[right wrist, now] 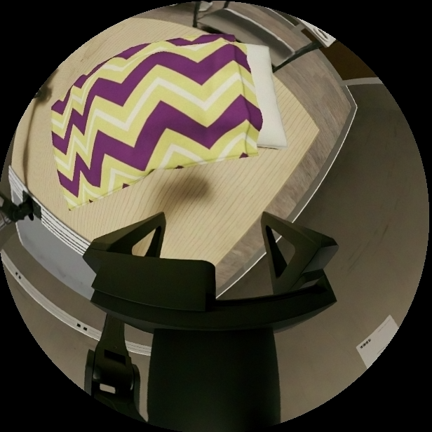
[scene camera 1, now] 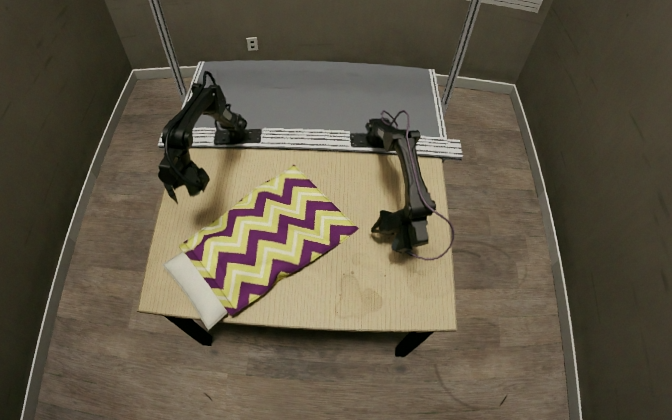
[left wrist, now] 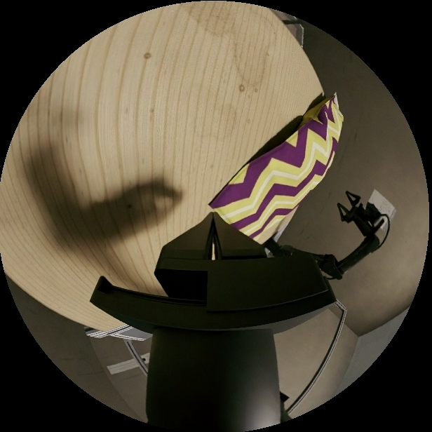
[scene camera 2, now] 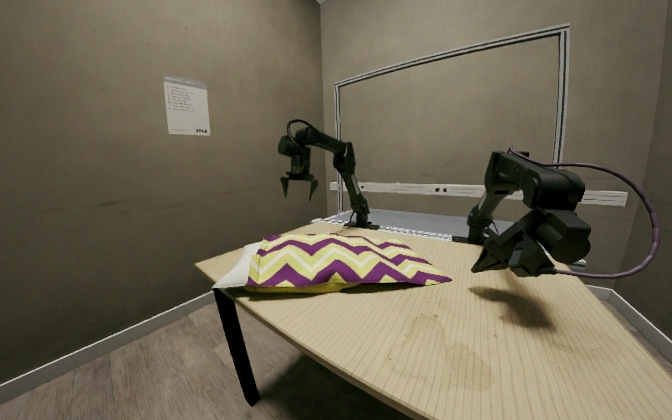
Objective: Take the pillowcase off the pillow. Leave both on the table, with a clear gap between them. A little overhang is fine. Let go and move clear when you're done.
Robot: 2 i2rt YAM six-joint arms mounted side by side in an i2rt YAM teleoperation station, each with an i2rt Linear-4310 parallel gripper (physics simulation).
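The pillowcase (scene camera 1: 270,235) (scene camera 2: 320,260) (left wrist: 285,170) (right wrist: 150,110), with purple, yellow and white zigzags, lies slanted on the table and covers most of the pillow. The white pillow (scene camera 1: 196,291) (scene camera 2: 241,267) (right wrist: 267,100) sticks out as a band from the pillowcase's open end, at the lower left in scene camera 1, with a corner over the front edge. My left gripper (scene camera 1: 374,231) (scene camera 2: 474,271) (left wrist: 213,217) is shut and empty, low above the table, a little apart from the pillowcase's right corner. My right gripper (scene camera 1: 185,196) (scene camera 2: 298,197) (right wrist: 213,216) is open and empty, high above the table's left side.
The wooden table (scene camera 1: 400,310) (scene camera 2: 500,350) bears faint stains at the front right. A metal rail (scene camera 1: 305,137) and a grey panel (scene camera 1: 320,95) run behind it. A purple cable (scene camera 1: 452,230) (scene camera 2: 655,220) loops from my left arm.
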